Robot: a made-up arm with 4 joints. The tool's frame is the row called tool.
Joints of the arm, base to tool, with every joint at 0 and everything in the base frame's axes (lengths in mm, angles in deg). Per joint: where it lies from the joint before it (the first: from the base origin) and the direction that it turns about. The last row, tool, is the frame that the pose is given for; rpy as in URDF.
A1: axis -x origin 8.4 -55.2 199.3
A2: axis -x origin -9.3 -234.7 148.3
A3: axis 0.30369 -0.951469 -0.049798 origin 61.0 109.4 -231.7
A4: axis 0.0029 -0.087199 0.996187 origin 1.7 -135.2 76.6
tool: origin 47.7 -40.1 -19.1 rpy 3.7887 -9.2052 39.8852
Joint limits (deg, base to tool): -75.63..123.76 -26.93..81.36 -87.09..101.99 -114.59..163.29
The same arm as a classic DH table. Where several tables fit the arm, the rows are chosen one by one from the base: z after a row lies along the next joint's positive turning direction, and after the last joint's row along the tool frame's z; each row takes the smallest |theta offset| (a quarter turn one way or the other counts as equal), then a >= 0, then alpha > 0; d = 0 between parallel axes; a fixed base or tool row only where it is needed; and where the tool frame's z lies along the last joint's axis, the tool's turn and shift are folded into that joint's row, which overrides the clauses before.
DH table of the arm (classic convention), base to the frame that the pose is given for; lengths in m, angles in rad. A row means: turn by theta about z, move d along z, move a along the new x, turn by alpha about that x. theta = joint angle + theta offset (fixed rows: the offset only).
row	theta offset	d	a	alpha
base (fixed)	-1.5708	0.1993	0.0552	1.5708
A1	0.5635	0	0.2776	0
A2	0.955	-0.0911	-0.2371	1.8794
A3	-1.5629	0.0205	-0.0375	-1.5366
A4	-1.2033	0.1732	0.0623	0.1066
tool (fixed)	1.5997	-0.1052	0	0
Joint limits (rad, base to tool): -1.32..2.16 -0.47..1.42 -1.52..1.7801 -2..2.8499

